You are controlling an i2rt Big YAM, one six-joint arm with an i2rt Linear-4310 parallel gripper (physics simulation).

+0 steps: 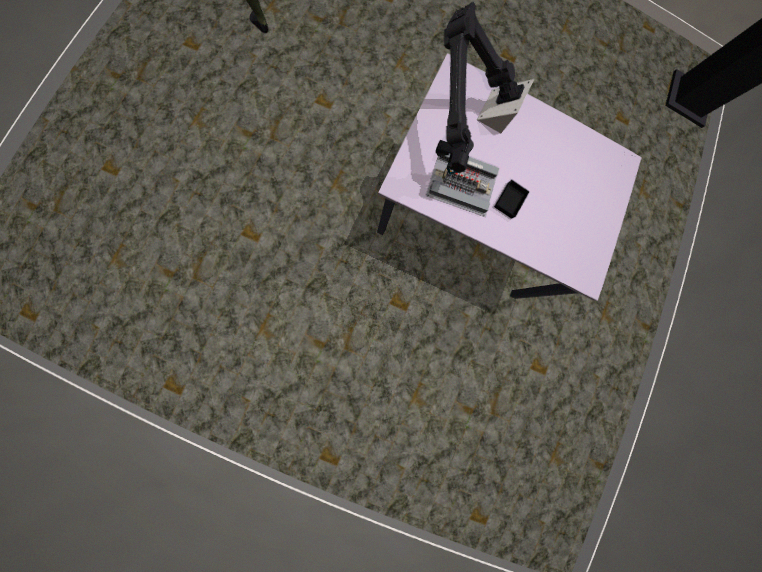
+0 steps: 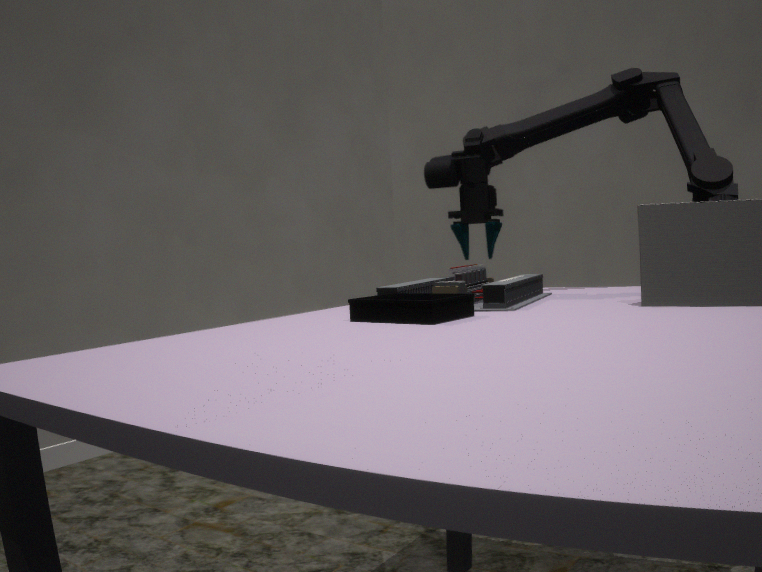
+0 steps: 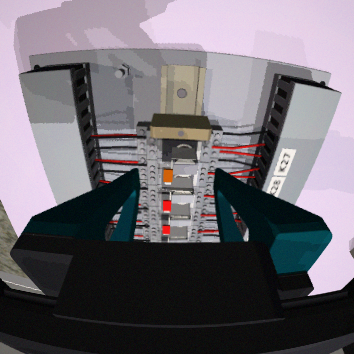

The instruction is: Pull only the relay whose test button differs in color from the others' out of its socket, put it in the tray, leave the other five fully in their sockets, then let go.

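Seen in the pictures: gripper, fingertip midpoint: (image 1: 450, 168) (image 2: 478, 259) (image 3: 176, 176); arm's base, origin of the base link: (image 1: 510, 95) (image 2: 721, 241).
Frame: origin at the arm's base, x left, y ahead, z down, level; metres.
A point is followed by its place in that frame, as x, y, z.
Observation:
The relay with an orange test button (image 3: 168, 176) {-0.119, 0.506, 0.030} stands in the row of sockets, near the tan end block. Two relays further down the row show red buttons (image 3: 166, 205) {-0.092, 0.504, 0.030} (image 3: 166, 229) {-0.065, 0.500, 0.030}. Nearest the end block is a dark position (image 3: 183, 152) {-0.131, 0.498, 0.044} with no button that I can make out; the rest of the row is hidden behind the gripper. My gripper (image 2: 478, 257) {-0.127, 0.502, 0.021} (image 3: 176, 176) {-0.127, 0.502, 0.021} is partly open and empty, pointing down above the row, with its teal fingers to either side of it. The black tray (image 1: 512, 198) {0.233, 0.448, 0.096} (image 2: 393, 310) {0.281, 0.463, 0.080} stands beside the panel and no relay shows in it.
Grey wire ducts (image 3: 52, 130) {-0.129, 0.600, 0.057} (image 3: 305, 125) {-0.165, 0.408, 0.057} run along both sides of the relay row, with red and black wires between. The tan end block (image 3: 180, 127) {-0.143, 0.502, 0.060} and rail (image 3: 181, 80) {-0.170, 0.505, 0.096} lie at one end. The arm's slanted mount (image 1: 504, 113) {0.004, 0.122, -0.011} stands on the pink table (image 1: 572, 209) {0.563, 0.344, 0.100}.

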